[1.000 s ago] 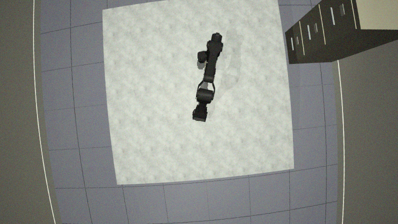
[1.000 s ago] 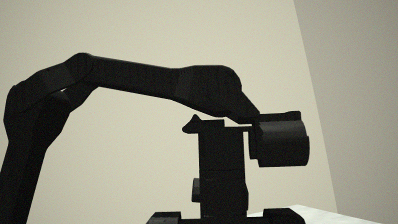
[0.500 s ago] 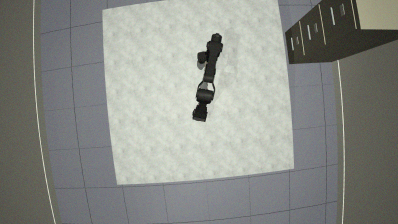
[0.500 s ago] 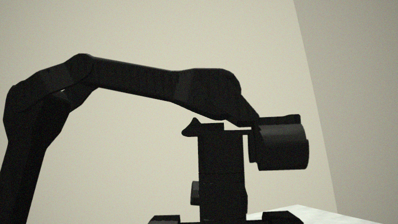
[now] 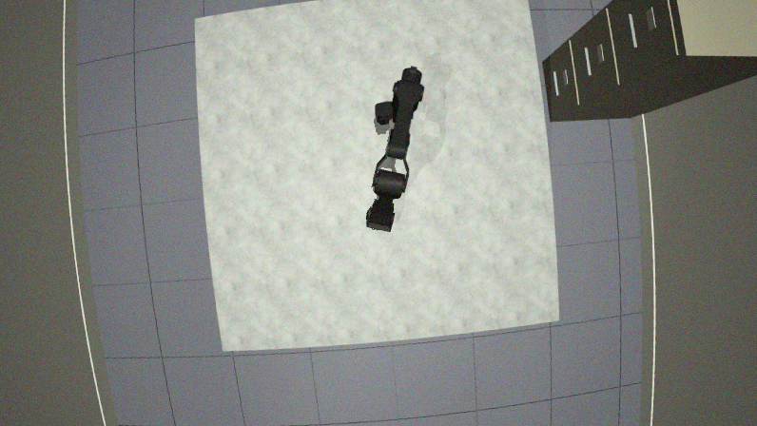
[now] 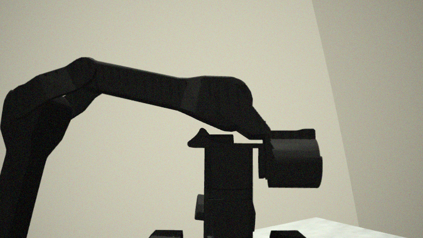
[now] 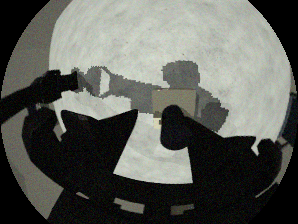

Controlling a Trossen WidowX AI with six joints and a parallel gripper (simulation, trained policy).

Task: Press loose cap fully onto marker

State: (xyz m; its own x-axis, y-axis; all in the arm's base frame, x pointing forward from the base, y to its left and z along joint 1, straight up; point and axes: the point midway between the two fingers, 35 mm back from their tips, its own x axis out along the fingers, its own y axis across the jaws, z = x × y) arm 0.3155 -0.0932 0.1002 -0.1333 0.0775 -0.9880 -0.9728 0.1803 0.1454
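My gripper tip is 20 mm short of the dark cap and 10 mm below it. Also, from my gripper tip: holder block 50 mm below, 20 mm ahead.
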